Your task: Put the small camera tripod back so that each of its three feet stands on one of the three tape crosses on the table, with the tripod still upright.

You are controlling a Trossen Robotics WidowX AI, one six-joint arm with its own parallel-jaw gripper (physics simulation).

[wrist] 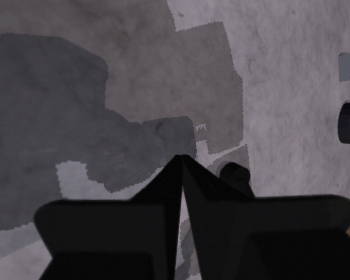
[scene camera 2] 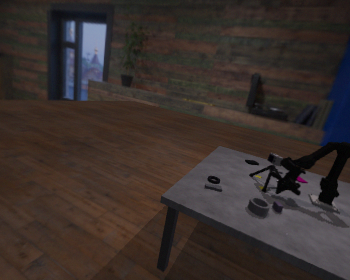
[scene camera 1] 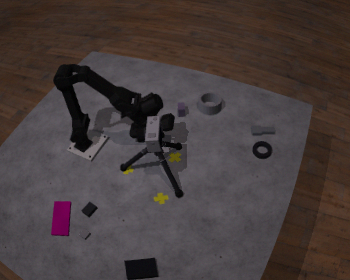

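Seen in the pictures: gripper, fingertip midpoint: (wrist: 181,160) (scene camera 2: 276,193) (scene camera 1: 163,136); arm's base, origin of the base link: (scene camera 2: 324,201) (scene camera 1: 83,144).
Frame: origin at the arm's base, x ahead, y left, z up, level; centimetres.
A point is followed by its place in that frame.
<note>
The small tripod with its grey head (scene camera 1: 153,135) @(x 36.4, y 3.4, z 21.2 cm) (scene camera 2: 274,159) @(x 34.4, y 9.9, z 19.0 cm) stands upright on black legs; one foot shows in the wrist view (wrist: 235,174) @(x 33.0, y 19.8, z 0.3 cm). In scene view 1 the left foot overlaps the upper left of the left yellow cross (scene camera 1: 128,171) @(x 24.3, y 0.2, z -1.3 cm). The back foot is just behind the back cross (scene camera 1: 175,157) @(x 35.5, y 14.8, z -1.2 cm), and the front foot is to the right of the front cross (scene camera 1: 161,198) @(x 41.6, y -3.3, z -1.2 cm). My gripper (wrist: 181,160) @(x 26.8, y 20.0, z 0.7 cm) (scene camera 2: 281,190) @(x 26.8, y 20.0, z 0.7 cm) is shut and empty, low beside the tripod on the arm's side. In scene view 1 the tripod head hides its fingertips.
A purple block (scene camera 1: 181,109) @(x 25.5, y 35.0, z 2.5 cm) (scene camera 2: 277,206) @(x 24.6, y 38.7, z 1.8 cm) and a grey cup-like ring (scene camera 1: 210,110) @(x 35.4, y 41.7, z 1.3 cm) (scene camera 2: 259,209) @(x 31.9, y 50.9, z 2.2 cm) stand behind the tripod. A grey bar (scene camera 1: 263,130) @(x 59.6, y 43.9, z 0.2 cm) and black ring (scene camera 1: 254,150) @(x 60.6, y 32.0, z 0.0 cm) lie right. A magenta slab (scene camera 1: 61,218) @(x 16.5, y -32.4, z -0.5 cm), small dark block (scene camera 1: 89,209) @(x 23.6, y -22.5, z 0.2 cm) and black slab (scene camera 1: 141,268) @(x 52.7, y -30.9, z 0.2 cm) lie in front.
</note>
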